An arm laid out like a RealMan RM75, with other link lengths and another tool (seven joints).
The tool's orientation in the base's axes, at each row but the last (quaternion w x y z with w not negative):
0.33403 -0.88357 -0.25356 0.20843
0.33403 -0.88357 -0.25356 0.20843
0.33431 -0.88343 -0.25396 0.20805
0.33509 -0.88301 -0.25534 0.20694
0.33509 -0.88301 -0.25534 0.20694
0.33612 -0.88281 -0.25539 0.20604
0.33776 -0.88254 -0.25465 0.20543
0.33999 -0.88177 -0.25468 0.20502
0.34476 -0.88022 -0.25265 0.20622
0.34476 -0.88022 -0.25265 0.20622
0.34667 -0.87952 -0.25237 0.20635
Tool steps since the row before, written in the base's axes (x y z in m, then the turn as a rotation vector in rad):
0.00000 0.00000 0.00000 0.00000 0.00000 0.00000
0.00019 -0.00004 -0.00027 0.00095 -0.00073 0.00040
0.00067 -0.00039 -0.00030 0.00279 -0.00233 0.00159
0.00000 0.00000 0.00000 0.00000 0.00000 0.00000
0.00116 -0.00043 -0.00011 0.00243 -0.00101 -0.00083
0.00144 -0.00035 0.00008 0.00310 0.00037 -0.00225
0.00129 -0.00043 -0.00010 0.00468 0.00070 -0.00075
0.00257 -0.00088 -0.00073 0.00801 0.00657 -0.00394
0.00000 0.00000 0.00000 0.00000 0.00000 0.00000
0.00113 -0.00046 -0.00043 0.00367 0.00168 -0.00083
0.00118 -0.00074 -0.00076 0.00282 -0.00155 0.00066
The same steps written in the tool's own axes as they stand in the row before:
0.00000 0.00000 0.00000 0.00000 0.00000 0.00000
0.00018 0.00027 0.00006 0.00024 0.00049 -0.00114
0.00036 0.00067 -0.00034 0.00050 0.00127 -0.00373
0.00000 0.00000 0.00000 0.00000 0.00000 0.00000
0.00068 0.00072 -0.00076 0.00147 0.00199 -0.00122
0.00091 0.00062 -0.00100 0.00308 0.00230 0.00007
0.00078 0.00075 -0.00083 0.00423 0.00153 -0.00164
0.00164 0.00187 -0.00131 0.01091 0.00106 0.00167
0.00000 0.00000 0.00000 0.00000 0.00000 0.00000
0.00070 0.00094 -0.00055 0.00403 0.00063 -0.00057
0.00064 0.00137 -0.00050 0.00119 0.00136 -0.00275

